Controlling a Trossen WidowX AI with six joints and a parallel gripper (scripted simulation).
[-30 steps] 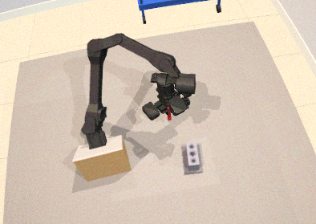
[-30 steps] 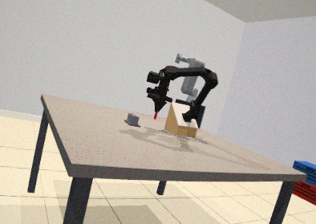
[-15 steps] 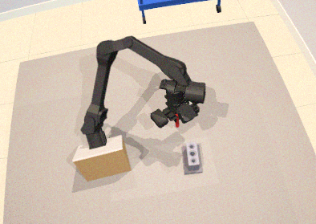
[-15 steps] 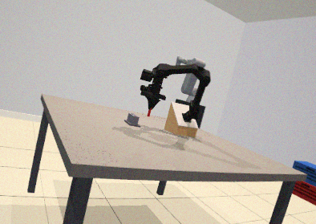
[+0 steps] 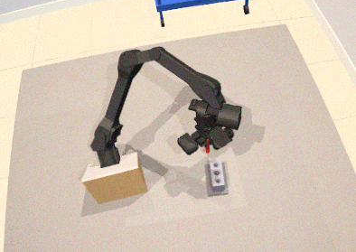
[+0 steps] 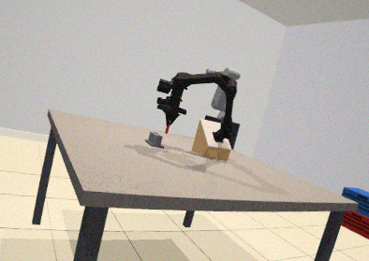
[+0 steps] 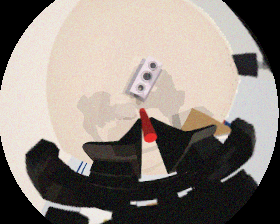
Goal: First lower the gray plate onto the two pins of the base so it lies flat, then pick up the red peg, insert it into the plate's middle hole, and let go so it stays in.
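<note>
The gray plate is 80 mm to the right of my gripper tip, 80 mm below it and 10 mm ahead of it. From my gripper tip the other things lie so: red peg (right at my gripper tip).
</note>
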